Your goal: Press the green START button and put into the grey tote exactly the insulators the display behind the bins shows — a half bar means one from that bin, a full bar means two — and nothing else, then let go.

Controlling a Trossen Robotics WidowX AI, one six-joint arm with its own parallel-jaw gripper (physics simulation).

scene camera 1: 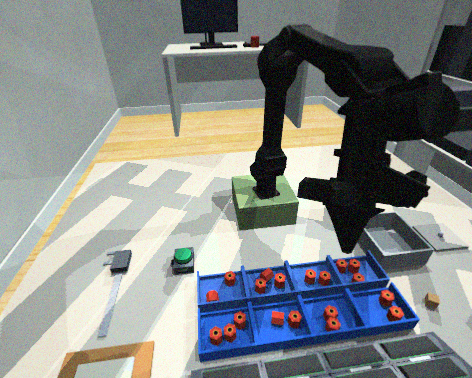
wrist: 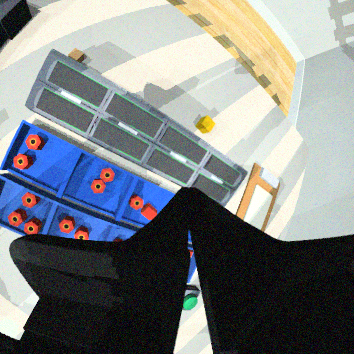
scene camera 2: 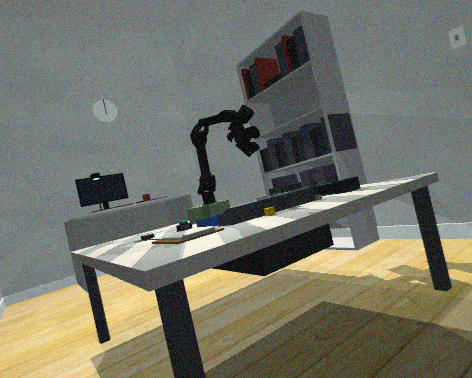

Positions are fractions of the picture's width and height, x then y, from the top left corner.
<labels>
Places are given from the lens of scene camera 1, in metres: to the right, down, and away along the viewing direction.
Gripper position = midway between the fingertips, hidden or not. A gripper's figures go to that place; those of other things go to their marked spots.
my gripper (scene camera 1: 0.73, 0.67): 0.16, 0.09, 0.38
grey tool (scene camera 1: 0.26, 0.69): -0.29, 0.18, 0.68
</labels>
